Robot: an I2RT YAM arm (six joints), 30 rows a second.
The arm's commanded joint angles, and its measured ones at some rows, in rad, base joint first. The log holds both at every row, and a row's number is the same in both.
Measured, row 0: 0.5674 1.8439 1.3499 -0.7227 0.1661 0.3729
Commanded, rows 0 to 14: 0.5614 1.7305 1.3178 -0.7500 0.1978 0.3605; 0.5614 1.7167 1.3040 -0.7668 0.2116 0.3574; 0.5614 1.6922 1.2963 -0.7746 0.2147 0.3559; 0.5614 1.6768 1.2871 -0.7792 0.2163 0.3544; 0.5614 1.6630 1.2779 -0.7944 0.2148 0.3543; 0.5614 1.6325 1.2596 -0.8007 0.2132 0.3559; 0.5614 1.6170 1.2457 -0.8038 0.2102 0.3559; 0.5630 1.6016 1.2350 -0.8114 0.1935 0.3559; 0.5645 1.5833 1.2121 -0.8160 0.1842 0.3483; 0.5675 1.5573 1.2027 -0.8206 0.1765 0.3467; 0.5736 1.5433 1.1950 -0.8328 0.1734 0.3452; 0.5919 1.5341 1.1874 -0.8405 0.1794 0.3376; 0.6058 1.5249 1.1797 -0.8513 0.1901 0.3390; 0.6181 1.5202 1.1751 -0.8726 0.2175 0.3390; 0.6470 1.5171 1.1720 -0.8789 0.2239 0.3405
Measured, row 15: 0.5819 1.5574 1.1923 -0.8158 0.1864 0.3573
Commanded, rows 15 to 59: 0.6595 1.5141 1.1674 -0.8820 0.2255 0.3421; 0.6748 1.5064 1.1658 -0.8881 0.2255 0.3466; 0.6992 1.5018 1.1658 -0.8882 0.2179 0.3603; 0.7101 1.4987 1.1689 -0.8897 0.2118 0.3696; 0.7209 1.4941 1.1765 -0.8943 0.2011 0.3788; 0.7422 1.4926 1.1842 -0.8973 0.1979 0.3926; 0.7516 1.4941 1.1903 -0.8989 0.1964 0.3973; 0.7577 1.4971 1.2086 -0.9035 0.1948 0.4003; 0.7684 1.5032 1.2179 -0.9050 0.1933 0.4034; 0.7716 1.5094 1.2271 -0.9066 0.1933 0.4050; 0.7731 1.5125 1.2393 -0.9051 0.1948 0.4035; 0.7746 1.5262 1.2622 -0.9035 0.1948 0.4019; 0.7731 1.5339 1.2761 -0.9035 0.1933 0.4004; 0.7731 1.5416 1.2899 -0.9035 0.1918 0.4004; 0.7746 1.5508 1.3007 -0.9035 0.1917 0.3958; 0.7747 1.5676 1.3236 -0.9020 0.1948 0.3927; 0.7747 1.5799 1.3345 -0.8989 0.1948 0.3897; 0.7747 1.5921 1.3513 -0.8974 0.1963 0.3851; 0.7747 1.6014 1.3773 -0.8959 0.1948 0.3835; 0.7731 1.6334 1.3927 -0.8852 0.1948 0.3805; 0.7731 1.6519 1.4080 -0.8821 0.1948 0.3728; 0.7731 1.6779 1.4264 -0.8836 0.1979 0.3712; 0.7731 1.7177 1.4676 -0.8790 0.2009 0.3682; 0.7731 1.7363 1.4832 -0.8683 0.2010 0.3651; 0.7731 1.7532 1.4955 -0.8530 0.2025 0.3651; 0.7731 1.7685 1.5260 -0.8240 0.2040 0.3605; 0.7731 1.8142 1.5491 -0.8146 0.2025 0.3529; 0.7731 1.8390 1.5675 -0.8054 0.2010 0.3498; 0.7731 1.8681 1.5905 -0.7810 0.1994 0.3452; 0.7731 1.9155 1.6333 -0.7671 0.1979 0.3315; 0.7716 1.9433 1.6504 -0.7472 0.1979 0.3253; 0.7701 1.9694 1.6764 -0.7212 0.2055 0.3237; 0.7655 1.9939 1.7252 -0.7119 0.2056 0.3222; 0.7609 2.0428 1.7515 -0.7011 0.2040 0.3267; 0.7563 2.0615 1.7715 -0.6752 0.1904 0.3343; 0.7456 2.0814 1.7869 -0.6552 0.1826 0.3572; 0.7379 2.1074 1.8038 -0.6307 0.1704 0.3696; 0.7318 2.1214 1.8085 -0.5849 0.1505 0.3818; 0.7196 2.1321 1.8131 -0.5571 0.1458 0.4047; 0.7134 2.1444 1.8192 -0.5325 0.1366 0.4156; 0.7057 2.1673 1.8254 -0.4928 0.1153 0.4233; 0.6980 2.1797 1.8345 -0.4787 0.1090 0.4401; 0.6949 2.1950 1.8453 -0.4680 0.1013 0.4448; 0.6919 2.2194 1.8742 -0.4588 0.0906 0.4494; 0.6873 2.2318 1.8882 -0.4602 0.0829 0.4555
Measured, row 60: 0.7101 2.1662 1.8069 -0.6052 0.1192 0.3985
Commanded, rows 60 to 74: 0.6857 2.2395 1.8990 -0.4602 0.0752 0.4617; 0.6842 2.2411 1.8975 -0.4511 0.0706 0.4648; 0.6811 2.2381 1.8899 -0.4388 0.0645 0.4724; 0.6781 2.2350 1.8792 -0.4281 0.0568 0.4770; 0.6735 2.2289 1.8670 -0.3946 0.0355 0.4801; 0.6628 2.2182 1.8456 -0.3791 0.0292 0.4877; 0.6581 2.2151 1.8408 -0.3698 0.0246 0.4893; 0.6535 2.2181 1.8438 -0.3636 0.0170 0.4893; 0.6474 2.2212 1.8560 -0.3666 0.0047 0.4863; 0.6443 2.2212 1.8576 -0.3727 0.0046 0.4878; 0.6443 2.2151 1.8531 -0.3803 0.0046 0.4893; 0.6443 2.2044 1.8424 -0.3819 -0.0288 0.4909; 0.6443 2.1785 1.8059 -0.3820 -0.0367 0.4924; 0.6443 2.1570 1.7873 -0.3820 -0.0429 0.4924; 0.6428 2.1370 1.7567 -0.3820 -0.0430 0.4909
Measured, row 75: 0.6476 2.2108 1.8359 -0.4164 0.0078 0.4801
